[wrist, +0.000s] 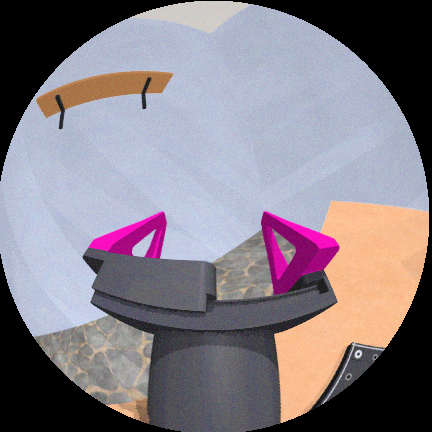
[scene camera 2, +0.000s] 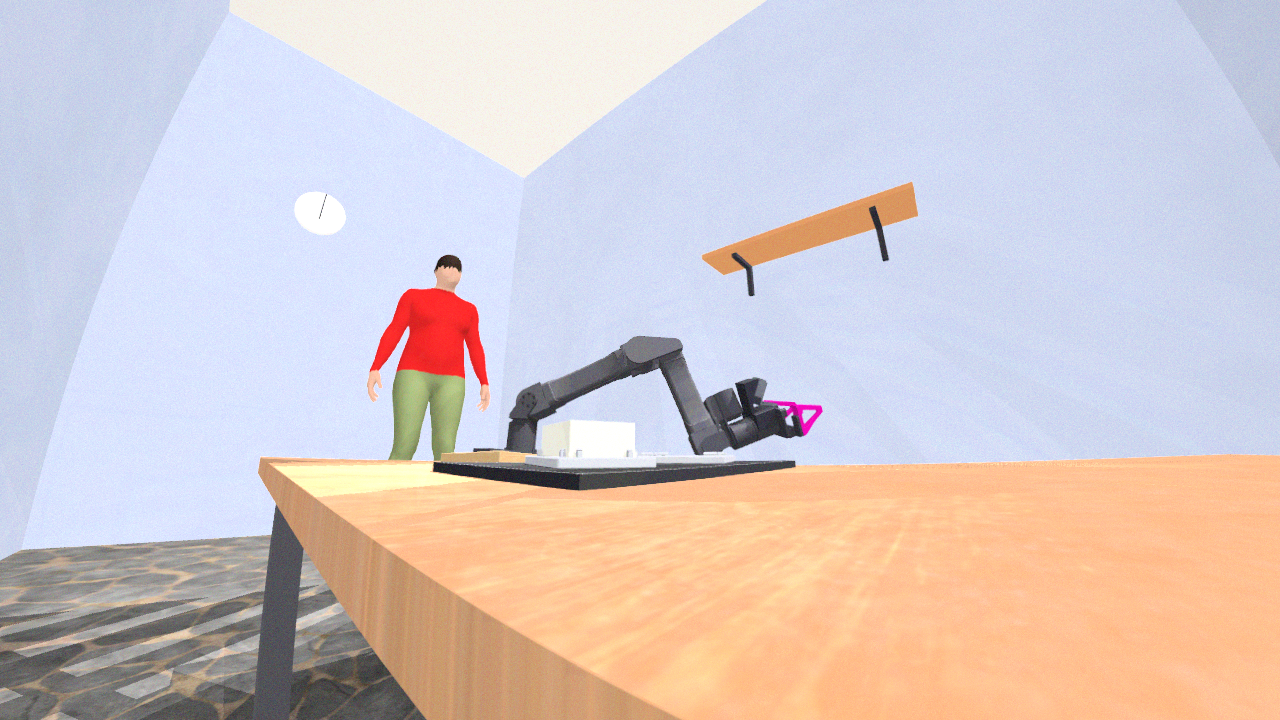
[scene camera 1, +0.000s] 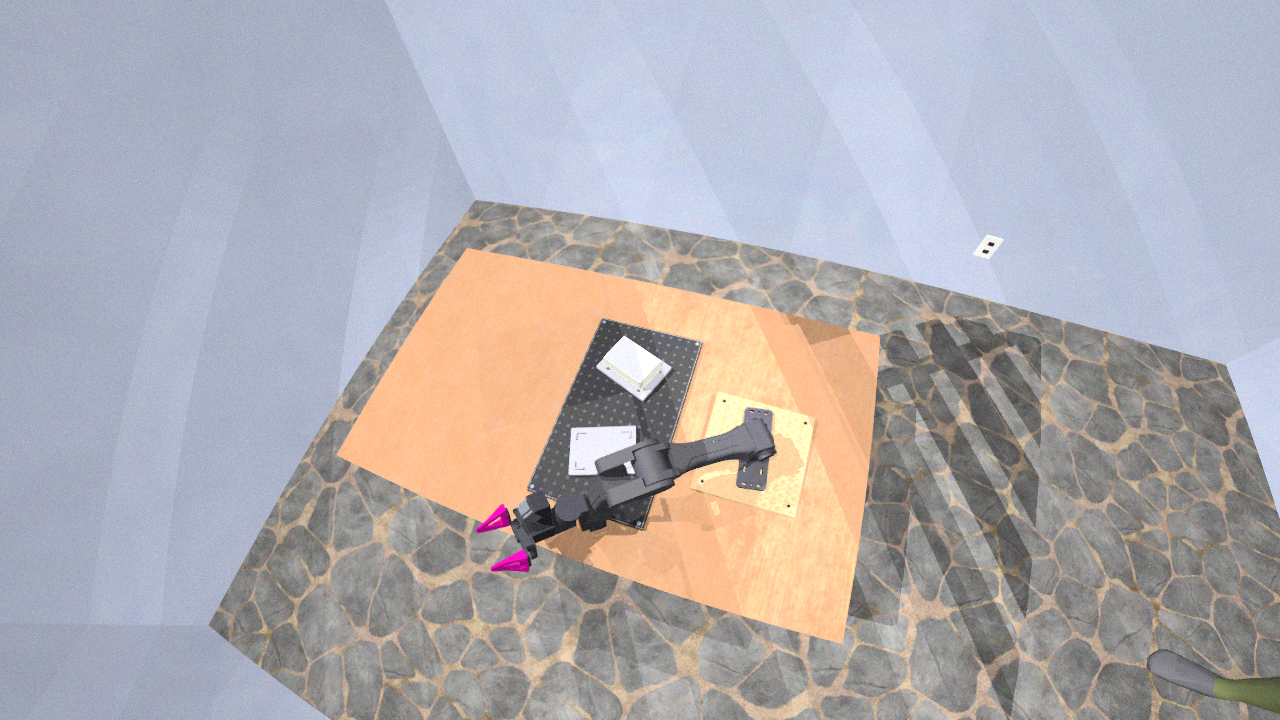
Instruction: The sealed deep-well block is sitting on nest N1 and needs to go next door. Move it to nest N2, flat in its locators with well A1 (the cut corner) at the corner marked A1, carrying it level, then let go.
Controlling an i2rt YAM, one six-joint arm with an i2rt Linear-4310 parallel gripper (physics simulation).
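Where they show: gripper, fingertip midpoint: [wrist: 213,216] [scene camera 2: 808,406] [scene camera 1: 483,549]; arm's base at its link origin: [scene camera 2: 519,457] [scene camera 1: 754,448].
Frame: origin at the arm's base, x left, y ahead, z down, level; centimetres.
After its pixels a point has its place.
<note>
The white sealed deep-well block [scene camera 1: 632,362] {x -16.3, y 33.1, z -5.0 cm} [scene camera 2: 588,438] {x -22.0, y 38.1, z -2.9 cm} sits on the white nest N1 [scene camera 1: 663,368] [scene camera 2: 554,462], at the far end of the black perforated board. The cut corner is too small to make out. The white nest N2 [scene camera 1: 601,450] {x 6.7, y 36.5, z -0.8 cm} [scene camera 2: 693,459] {x 1.2, y 40.5, z -0.2 cm} has no block on it; the arm covers part of its right side in the first scene view. My gripper [scene camera 1: 486,549] {x 35.9, y 53.7, z -11.2 cm} [scene camera 2: 794,409] {x 35.9, y 53.7, z -11.2 cm} [wrist: 213,216] {x 35.9, y 53.7, z -11.2 cm} is open and empty. It is well away from the block, raised above the table's edge beyond N2, with its magenta fingers pointing outward. Neither block nor nests show in the wrist view.
The black board [scene camera 1: 572,402] {x -5.1, y 47.5, z 0.5 cm} [scene camera 2: 581,480] {x -32.3, y 46.2, z 0.9 cm} [wrist: 361,372] lies on the wooden table [scene camera 1: 447,358] {x -12.9, y 90.0, z 1.7 cm} [scene camera 2: 805,555] {x -43.8, y 64.9, z 1.7 cm} [wrist: 370,280] {x 16.1, y 64.2, z 1.7 cm} and carries both nests. The arm's base stands on a pale plate [scene camera 1: 725,411] {x -8.2, y 8.2, z -0.8 cm}. A wall shelf [scene camera 2: 814,228] [wrist: 107,86] and a person [scene camera 2: 438,331] are in the background.
</note>
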